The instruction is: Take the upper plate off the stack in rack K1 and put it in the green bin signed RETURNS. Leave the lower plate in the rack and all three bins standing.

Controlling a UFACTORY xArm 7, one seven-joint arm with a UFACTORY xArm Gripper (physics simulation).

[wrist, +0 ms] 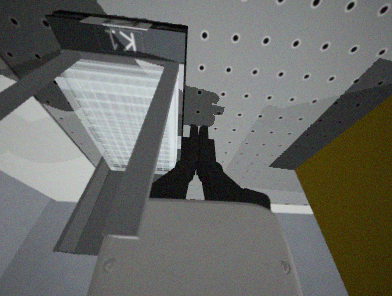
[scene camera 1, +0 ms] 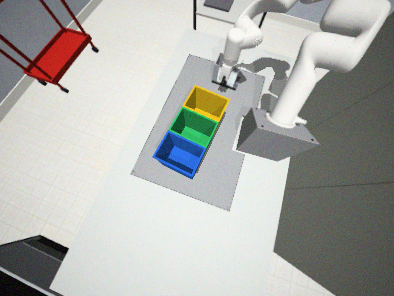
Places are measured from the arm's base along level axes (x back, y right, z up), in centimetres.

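Pixels of known places: gripper, between the fingertips: (wrist: pixel 197 135) (scene camera 1: pixel 223 84); arm's base, origin of its link: (scene camera 1: pixel 279 121).
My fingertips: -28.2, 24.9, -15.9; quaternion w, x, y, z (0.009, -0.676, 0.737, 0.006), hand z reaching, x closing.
Observation:
Ahead of a thing's pixels: the offset from my fingertips to its top centre, as dx, dy, dz.
Rack K1 (scene camera 1: pixel 218 64) (wrist: pixel 167 42) stands at the far end of the grey board, with dark posts and a label panel. Clear, whitish plate material @[-0.5, +6.4, +0.8] (wrist: pixel 117 100) lies between its posts in the wrist view; I cannot tell the upper plate from the lower one. My gripper (scene camera 1: pixel 224 80) (wrist: pixel 197 135) is shut and empty. In the wrist view its black fingertips are just right of the rack, outside its posts, on the side toward the yellow bin. The green bin @[-6.4, -37.9, +14.1] (scene camera 1: pixel 194 128) stands upright and looks empty; no RETURNS sign is readable.
A yellow bin @[-4.5, -24.9, +14.1] (scene camera 1: pixel 207 101) (wrist: pixel 355 195) stands between the rack and the green bin. A blue bin @[-8.3, -50.8, +14.1] (scene camera 1: pixel 181 151) stands on the green bin's other side. The arm's grey base block (scene camera 1: pixel 272 137) is to the right. A red cart (scene camera 1: pixel 59 56) stands on the floor.

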